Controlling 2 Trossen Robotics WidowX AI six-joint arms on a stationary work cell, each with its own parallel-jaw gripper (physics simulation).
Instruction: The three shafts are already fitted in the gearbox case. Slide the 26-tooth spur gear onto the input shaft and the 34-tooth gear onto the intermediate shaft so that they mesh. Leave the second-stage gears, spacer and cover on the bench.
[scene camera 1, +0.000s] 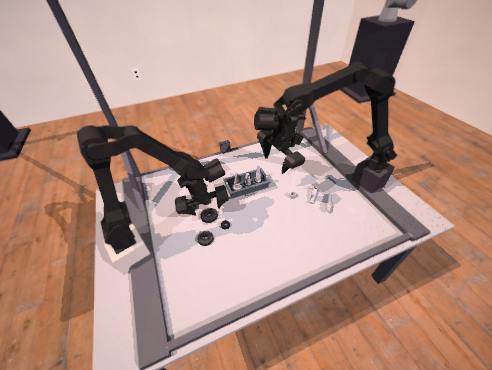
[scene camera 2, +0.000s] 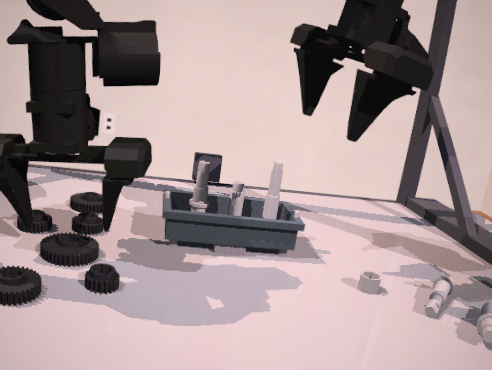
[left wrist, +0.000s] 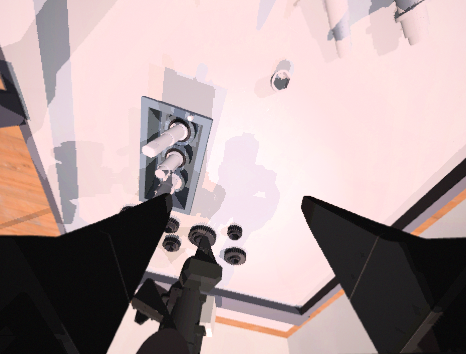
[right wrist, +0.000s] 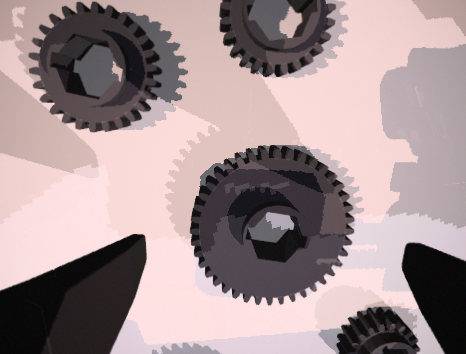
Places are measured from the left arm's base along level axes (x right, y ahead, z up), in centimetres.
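Pixels of known places: left gripper, fingertip midpoint: (scene camera 1: 274, 165) (scene camera 2: 327, 127) (left wrist: 238, 200); right gripper, fingertip midpoint: (scene camera 1: 207, 211) (scene camera 2: 67, 227) (left wrist: 199, 246) (right wrist: 273, 251); left arm's base at its link origin: (scene camera 1: 376, 165); right arm's base at its link origin: (scene camera 1: 123, 241).
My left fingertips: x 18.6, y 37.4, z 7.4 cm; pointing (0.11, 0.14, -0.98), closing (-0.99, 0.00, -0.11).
Note:
Ahead of a thing's pixels: the offset from my left fingertips to its middle. "spot": to the spot under its first point.
The grey gearbox case {dy +4.8, dx +11.1, dz -15.2 cm} (scene camera 1: 250, 189) (scene camera 2: 230, 232) (left wrist: 145, 120) stands upright with three pale shafts, one of them {dy -0.3, dx +9.7, dz -11.4 cm} (scene camera 2: 273, 190) tall; no gear shows on them. My right gripper (scene camera 1: 205, 207) (scene camera 2: 69, 226) (right wrist: 273, 251) is open and low over the dark gears. A large gear {dy +25.4, dx +8.0, dz -17.2 cm} (scene camera 2: 69, 248) (left wrist: 202, 235) (right wrist: 272, 270) lies flat on the bench between and below its fingers, not gripped. Two mid-sized gears {dy +29.3, dx +16.2, dz -17.2 cm} (right wrist: 47, 97) {dy +22.6, dx +15.6, dz -17.2 cm} (right wrist: 277, 65) lie beyond it in the right wrist view. Exact tooth counts are unclear. My left gripper (scene camera 1: 275, 163) (scene camera 2: 330, 127) (left wrist: 238, 200) is open and empty, high above the bench.
A small gear {dy +22.8, dx +0.3, dz -17.2 cm} (scene camera 1: 225, 225) (scene camera 2: 102, 285) and another large gear {dy +31.7, dx -0.2, dz -17.2 cm} (scene camera 1: 205, 238) (scene camera 2: 17, 292) lie nearby. A pale spacer ring {dy -7.5, dx -4.4, dz -17.2 cm} (scene camera 2: 370, 285) and two loose pale stepped parts {spot: dy -13.2, dx -10.5, dz -16.5 cm} (scene camera 2: 439, 296) {spot: dy -13.1, dx -17.5, dz -15.9 cm} (scene camera 2: 486, 322) lie right of the case. A dark block (scene camera 2: 208, 167) stands behind it.

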